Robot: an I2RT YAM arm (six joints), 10 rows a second.
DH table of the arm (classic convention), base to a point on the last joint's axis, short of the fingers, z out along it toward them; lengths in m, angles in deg. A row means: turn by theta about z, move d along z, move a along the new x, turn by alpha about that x. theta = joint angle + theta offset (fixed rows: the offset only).
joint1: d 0.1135; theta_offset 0; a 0.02; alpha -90
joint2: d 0; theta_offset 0; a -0.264; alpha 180
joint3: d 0; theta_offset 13.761; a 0.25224; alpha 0
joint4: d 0; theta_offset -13.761; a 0.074; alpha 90
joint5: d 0; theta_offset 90; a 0; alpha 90
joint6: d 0.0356; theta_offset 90; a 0; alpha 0
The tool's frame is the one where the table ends.
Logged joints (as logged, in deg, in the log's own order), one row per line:
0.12 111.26 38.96 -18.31 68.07 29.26
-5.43 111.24 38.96 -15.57 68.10 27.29
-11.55 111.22 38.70 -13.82 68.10 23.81
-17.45 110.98 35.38 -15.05 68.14 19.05
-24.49 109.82 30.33 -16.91 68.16 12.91
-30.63 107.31 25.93 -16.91 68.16 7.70
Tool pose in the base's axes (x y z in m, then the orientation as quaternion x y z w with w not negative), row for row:
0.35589 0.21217 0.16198 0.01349 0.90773 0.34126 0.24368
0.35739 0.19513 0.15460 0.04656 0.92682 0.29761 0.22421
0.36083 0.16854 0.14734 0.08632 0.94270 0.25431 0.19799
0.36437 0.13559 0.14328 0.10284 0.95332 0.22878 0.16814
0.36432 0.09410 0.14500 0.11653 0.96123 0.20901 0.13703
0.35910 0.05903 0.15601 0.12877 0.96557 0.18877 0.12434
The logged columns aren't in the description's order. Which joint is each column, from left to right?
Columns, left to right: joint4, joint2, joint6, joint5, joint3, joint1.
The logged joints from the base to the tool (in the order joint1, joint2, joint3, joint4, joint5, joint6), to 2 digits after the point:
29.26 111.26 68.07 0.12 -18.31 38.96
27.29 111.24 68.10 -5.43 -15.57 38.96
23.81 111.22 68.10 -11.55 -13.82 38.70
19.05 110.98 68.14 -17.45 -15.05 35.38
12.91 109.82 68.16 -24.49 -16.91 30.33
7.70 107.31 68.16 -30.63 -16.91 25.93

